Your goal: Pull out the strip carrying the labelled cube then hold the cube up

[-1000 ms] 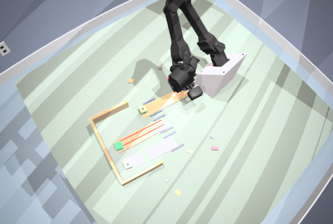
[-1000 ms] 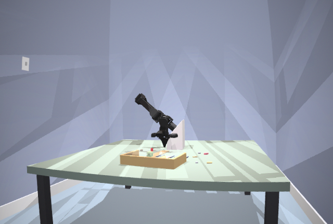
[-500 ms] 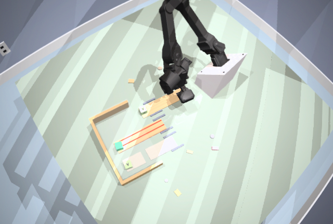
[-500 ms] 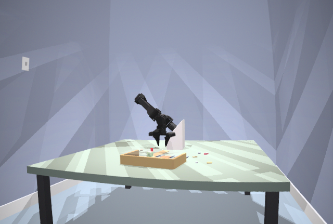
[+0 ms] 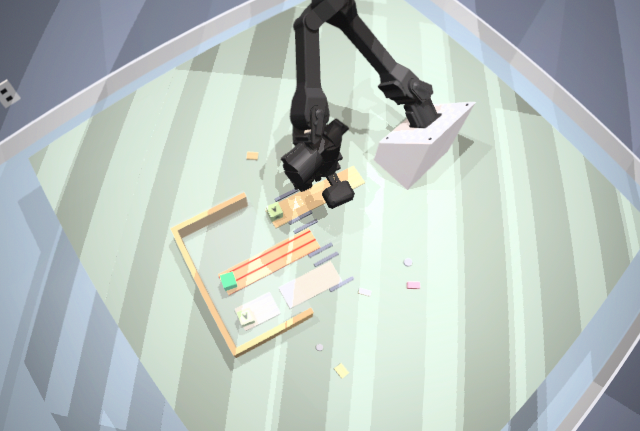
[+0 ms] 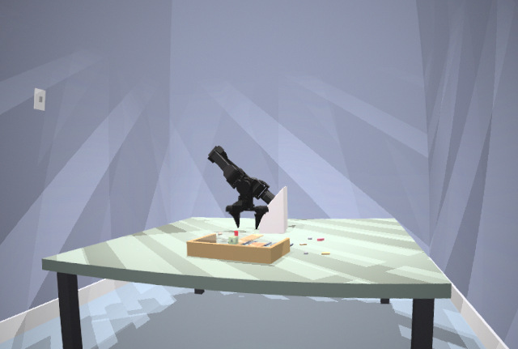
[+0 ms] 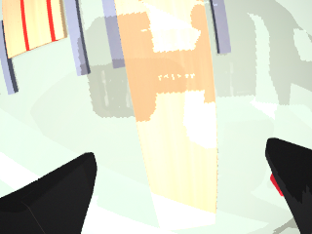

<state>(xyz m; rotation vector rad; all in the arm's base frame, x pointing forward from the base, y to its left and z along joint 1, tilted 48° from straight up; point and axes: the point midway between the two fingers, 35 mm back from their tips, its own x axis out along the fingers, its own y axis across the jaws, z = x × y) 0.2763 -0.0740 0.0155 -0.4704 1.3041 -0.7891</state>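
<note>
My gripper tip is 5 cm above the tan strip and 1 cm short of it. Round my gripper tip: red cylinder: 9 cm behind, 8 cm to the right, 4 cm below; then pink block: 32 cm to the left, 5 cm below, 1 cm behind.
</note>
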